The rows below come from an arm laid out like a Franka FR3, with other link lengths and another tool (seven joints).
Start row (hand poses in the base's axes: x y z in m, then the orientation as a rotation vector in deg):
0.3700 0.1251 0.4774 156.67 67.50 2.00
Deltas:
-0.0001 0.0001 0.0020 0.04 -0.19 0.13
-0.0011 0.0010 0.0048 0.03 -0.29 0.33
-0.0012 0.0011 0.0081 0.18 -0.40 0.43
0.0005 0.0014 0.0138 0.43 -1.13 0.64
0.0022 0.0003 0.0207 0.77 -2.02 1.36
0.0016 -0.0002 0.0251 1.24 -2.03 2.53
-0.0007 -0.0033 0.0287 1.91 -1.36 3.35
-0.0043 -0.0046 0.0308 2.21 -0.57 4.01
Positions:
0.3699 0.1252 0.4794 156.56 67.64 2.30
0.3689 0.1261 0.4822 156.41 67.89 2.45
0.3688 0.1262 0.4855 156.44 68.04 2.71
0.3705 0.1265 0.4912 156.28 68.21 3.88
0.3722 0.1254 0.4981 155.83 69.06 5.38
0.3716 0.1249 0.5025 155.52 70.79 5.82
0.3693 0.1218 0.5061 155.82 72.31 5.43
0.3657 0.1205 0.5082 155.94 73.52 4.61

